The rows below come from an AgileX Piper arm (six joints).
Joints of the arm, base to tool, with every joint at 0 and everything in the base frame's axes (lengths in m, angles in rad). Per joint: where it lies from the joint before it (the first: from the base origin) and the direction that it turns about. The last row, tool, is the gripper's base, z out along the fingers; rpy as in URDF.
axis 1: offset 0 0 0.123 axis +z
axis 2: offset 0 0 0 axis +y
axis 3: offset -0.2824 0 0.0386 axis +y
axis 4: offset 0.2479 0 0.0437 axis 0.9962 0 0.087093
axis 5: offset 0 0 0 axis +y
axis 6: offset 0.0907 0 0.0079 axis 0.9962 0 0.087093
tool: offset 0 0 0 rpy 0 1.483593 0
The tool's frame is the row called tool.
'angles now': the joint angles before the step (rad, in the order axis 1, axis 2, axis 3, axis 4, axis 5, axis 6). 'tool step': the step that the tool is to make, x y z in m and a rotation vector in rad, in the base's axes. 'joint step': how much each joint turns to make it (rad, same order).
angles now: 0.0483 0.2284 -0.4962 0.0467 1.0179 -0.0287
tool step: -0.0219 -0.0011 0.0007 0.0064 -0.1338 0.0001
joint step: 0.0007 -0.1449 0.0075 -0.0007 0.0034 0.0007
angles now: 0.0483 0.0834 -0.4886 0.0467 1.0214 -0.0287
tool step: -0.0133 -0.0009 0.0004 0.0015 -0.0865 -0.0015
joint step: 0.0003 -0.0863 -0.0001 -0.0033 0.0000 0.0002
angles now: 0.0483 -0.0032 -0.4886 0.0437 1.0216 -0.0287
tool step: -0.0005 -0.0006 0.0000 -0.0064 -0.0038 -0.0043
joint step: -0.0004 -0.0034 -0.0001 -0.0074 0.0001 -0.0004
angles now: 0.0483 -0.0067 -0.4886 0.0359 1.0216 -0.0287
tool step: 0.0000 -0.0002 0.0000 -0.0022 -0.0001 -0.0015
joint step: -0.0001 0.0000 0.0000 -0.0026 0.0001 -0.0001
